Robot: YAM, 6 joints.
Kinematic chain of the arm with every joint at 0, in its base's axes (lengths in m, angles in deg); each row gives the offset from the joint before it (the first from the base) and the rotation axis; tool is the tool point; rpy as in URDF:
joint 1: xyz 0 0 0.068 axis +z
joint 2: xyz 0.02 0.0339 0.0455 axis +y
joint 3: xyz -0.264 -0.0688 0 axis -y
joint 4: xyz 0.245 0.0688 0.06 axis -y
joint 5: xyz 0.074 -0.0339 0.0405 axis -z
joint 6: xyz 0.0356 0 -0.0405 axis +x
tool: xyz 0 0 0 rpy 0 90 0
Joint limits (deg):
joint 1: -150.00..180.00
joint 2: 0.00..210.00
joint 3: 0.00..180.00
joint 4: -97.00..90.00
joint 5: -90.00..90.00
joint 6: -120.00..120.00
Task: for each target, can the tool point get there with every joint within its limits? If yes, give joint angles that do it. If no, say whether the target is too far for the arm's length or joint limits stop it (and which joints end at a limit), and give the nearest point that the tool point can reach.
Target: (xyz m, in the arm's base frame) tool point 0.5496 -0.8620 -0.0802
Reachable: no: too far | nearest point 0.3411 -0.5350 -0.0052 | short by 0.395 m
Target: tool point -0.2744 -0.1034 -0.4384
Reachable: no: joint limits stop it (at a limit: joint 1, joint 2) | nearest point -0.2532 -0.1278 -0.3749 | short by 0.071 m
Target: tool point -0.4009 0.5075 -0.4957
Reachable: no: too far | nearest point -0.2978 0.3770 -0.2963 | short by 0.260 m
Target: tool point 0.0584 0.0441 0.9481
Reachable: no: too far | nearest point 0.0477 0.0360 0.7381 | short by 0.210 m
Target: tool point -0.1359 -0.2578 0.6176
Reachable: yes | joints -124.18 108.82 162.08 -38.94 -65.47 69.80
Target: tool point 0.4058 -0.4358 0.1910
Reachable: yes | joints -50.10 158.14 131.86 48.37 -63.24 -74.29
